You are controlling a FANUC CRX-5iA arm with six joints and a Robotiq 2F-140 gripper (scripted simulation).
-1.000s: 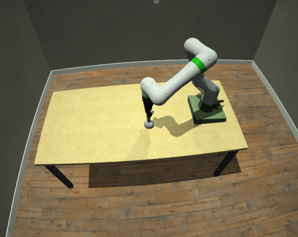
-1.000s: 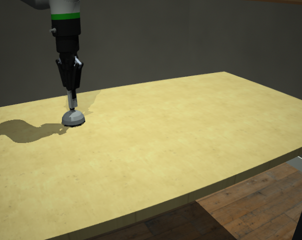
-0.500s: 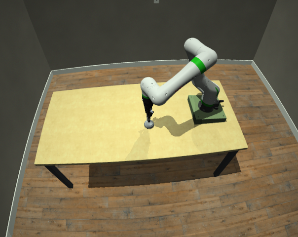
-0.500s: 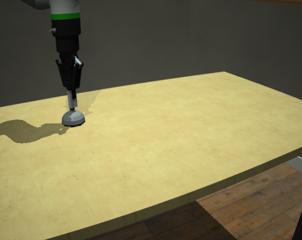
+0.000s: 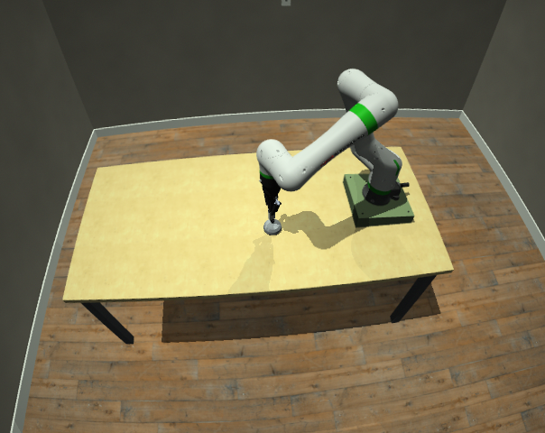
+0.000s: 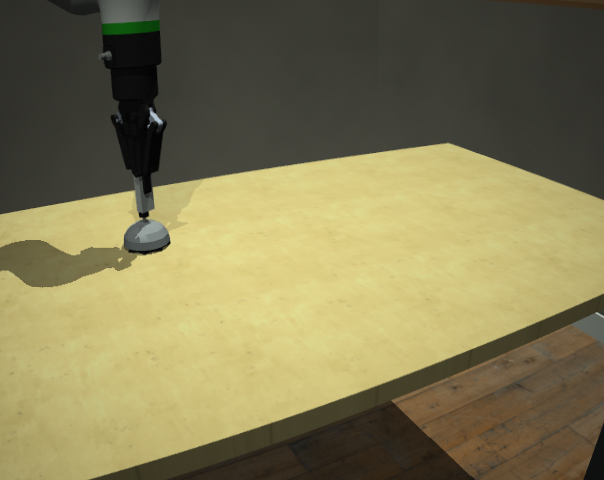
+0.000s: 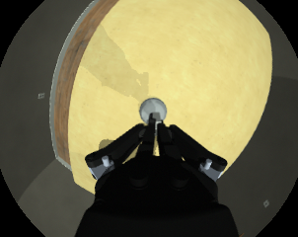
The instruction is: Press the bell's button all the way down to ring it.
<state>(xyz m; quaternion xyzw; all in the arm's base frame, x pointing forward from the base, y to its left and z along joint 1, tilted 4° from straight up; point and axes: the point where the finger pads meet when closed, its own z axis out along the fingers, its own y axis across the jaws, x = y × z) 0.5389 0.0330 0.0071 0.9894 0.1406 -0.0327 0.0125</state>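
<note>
Right now the black button is 5 cm below my hand and 1 cm to the left of it. The rest, counted from my hand: grey dome bell 6 cm below, 1 cm to the left.
</note>
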